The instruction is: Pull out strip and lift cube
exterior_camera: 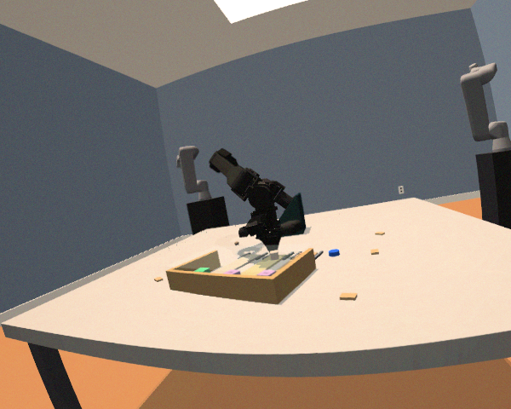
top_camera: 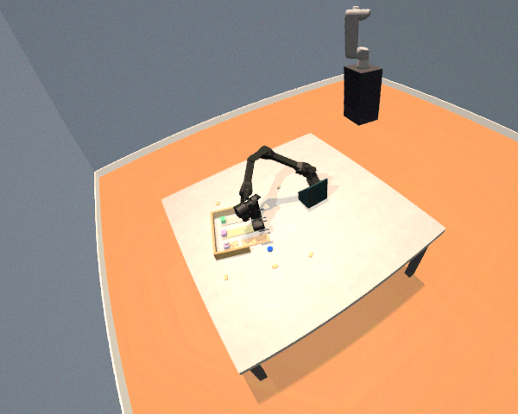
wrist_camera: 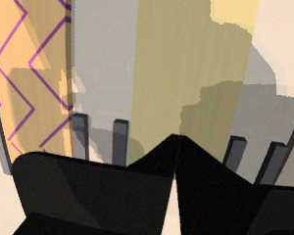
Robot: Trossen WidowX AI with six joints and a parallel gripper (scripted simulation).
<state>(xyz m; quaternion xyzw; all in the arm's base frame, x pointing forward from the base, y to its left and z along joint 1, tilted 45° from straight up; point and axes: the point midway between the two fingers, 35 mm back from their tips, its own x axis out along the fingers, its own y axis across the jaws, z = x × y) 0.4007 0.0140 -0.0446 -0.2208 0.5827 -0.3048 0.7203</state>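
My gripper tip is 90 mm short of the pale yellow strip and 20 mm to the left of it. Also, from my gripper tip: blue disc (180 mm to the left).
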